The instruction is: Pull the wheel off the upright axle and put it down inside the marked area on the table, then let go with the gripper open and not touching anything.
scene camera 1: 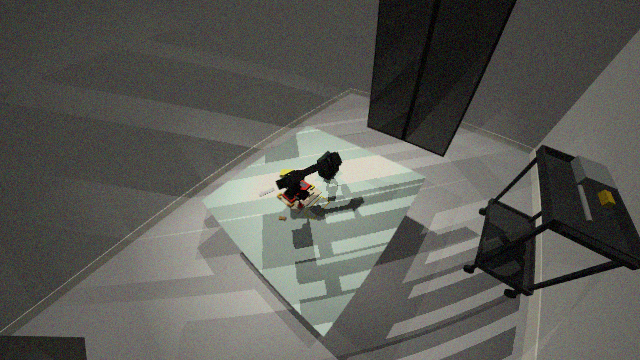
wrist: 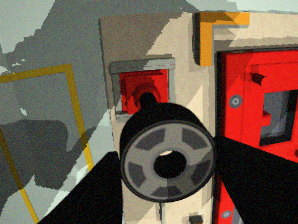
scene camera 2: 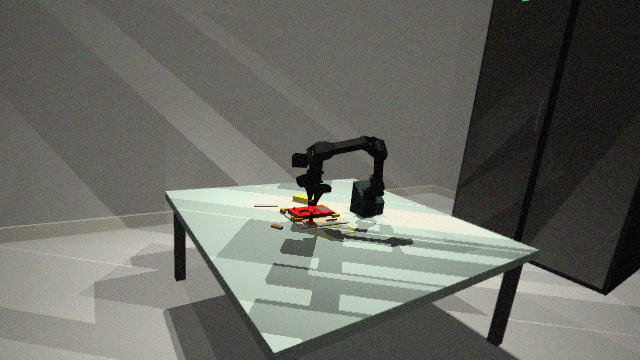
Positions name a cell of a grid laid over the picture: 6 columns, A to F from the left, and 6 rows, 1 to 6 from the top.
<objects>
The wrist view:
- gripper: D5
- wheel: D4, held by the gripper
</objects>
